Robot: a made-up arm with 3 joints.
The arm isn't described. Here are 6 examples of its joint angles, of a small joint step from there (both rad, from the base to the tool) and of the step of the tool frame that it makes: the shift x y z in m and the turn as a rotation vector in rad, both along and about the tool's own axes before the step.
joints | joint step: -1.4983 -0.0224 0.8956 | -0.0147 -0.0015 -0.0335
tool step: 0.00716 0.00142 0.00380 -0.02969 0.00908 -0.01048
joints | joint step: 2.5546 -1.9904 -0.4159 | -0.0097 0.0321 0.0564
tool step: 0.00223 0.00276 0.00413 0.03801 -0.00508 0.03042
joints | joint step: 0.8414 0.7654 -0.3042 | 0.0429 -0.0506 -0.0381
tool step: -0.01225 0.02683 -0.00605 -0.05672 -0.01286 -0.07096
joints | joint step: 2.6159 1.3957 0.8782 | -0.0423 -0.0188 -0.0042
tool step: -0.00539 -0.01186 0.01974 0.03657 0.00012 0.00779
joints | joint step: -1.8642 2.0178 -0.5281 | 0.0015 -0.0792 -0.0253
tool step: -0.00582 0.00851 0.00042 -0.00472 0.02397 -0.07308
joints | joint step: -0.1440 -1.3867 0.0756 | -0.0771 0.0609 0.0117
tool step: 0.02421 0.03319 0.01153 -0.07060 0.05727 0.04559
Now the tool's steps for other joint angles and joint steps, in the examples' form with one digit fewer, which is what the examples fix.
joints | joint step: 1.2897 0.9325 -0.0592 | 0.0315 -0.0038 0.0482
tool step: -0.0042 0.0183 -0.0046 0.0234 -0.0123 -0.0175
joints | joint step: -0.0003 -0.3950 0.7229 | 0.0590 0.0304 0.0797
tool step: -0.0281 -0.0145 -0.0080 0.0770 -0.0185 0.0558
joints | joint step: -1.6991 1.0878 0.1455 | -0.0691 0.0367 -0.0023
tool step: 0.0070 -0.0390 0.0184 0.0466 0.0331 0.0630
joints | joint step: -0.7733 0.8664 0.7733 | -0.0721 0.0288 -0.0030
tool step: 0.0149 -0.0177 0.0402 0.0473 0.0662 0.0147
